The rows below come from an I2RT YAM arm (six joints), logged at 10 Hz.
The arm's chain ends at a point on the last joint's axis. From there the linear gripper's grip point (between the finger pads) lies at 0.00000 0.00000 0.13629 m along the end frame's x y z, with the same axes.
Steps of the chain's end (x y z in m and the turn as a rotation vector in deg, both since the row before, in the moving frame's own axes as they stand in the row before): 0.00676, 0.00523, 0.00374, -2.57, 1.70, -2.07; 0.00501, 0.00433, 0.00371, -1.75, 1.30, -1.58; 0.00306, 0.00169, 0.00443, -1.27, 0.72, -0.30; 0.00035, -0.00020, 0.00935, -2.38, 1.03, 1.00; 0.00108, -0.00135, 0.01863, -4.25, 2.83, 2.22; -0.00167, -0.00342, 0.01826, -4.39, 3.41, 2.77; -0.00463, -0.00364, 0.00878, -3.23, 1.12, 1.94
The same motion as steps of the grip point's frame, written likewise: 0.01091, 0.01127, 0.00354, -2.57, 1.70, -2.07; 0.00816, 0.00845, 0.00361, -1.75, 1.30, -1.58; 0.00478, 0.00471, 0.00439, -1.27, 0.72, -0.30; 0.00275, 0.00548, 0.00921, -2.38, 1.03, 1.00; 0.00761, 0.00887, 0.01809, -4.25, 2.83, 2.22; 0.00617, 0.00720, 0.01762, -4.39, 3.41, 2.77; -0.00210, 0.00408, 0.00854, -3.23, 1.12, 1.94
